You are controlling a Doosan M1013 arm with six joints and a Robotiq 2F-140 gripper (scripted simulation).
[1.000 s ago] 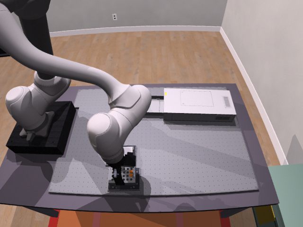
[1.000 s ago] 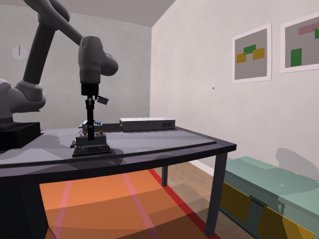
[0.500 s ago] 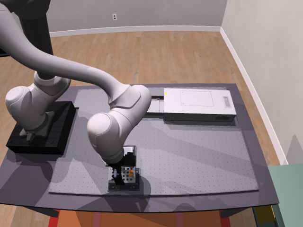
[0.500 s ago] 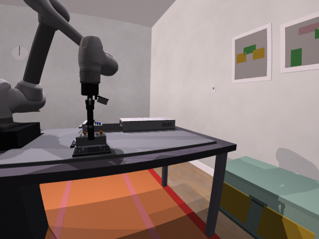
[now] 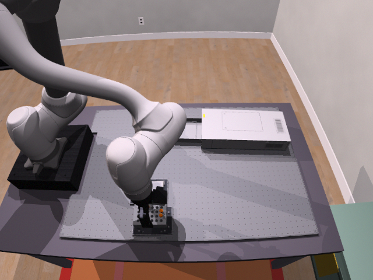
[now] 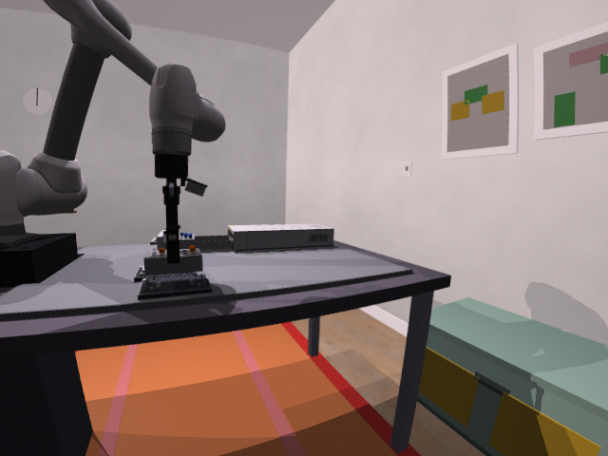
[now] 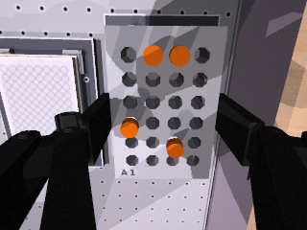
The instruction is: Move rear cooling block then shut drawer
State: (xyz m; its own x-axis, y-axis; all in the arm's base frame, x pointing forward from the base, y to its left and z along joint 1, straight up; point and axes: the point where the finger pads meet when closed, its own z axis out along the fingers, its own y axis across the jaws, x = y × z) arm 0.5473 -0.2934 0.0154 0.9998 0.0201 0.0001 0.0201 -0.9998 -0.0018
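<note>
The cooling block is 30 mm below my hand. From my hand the other things lie so: drawer (480 mm to the left, 70 mm ahead, 60 mm below); then deck slot D2 (90 mm below); then cooler COLD (470 mm to the left, 250 mm ahead, 60 mm below).
</note>
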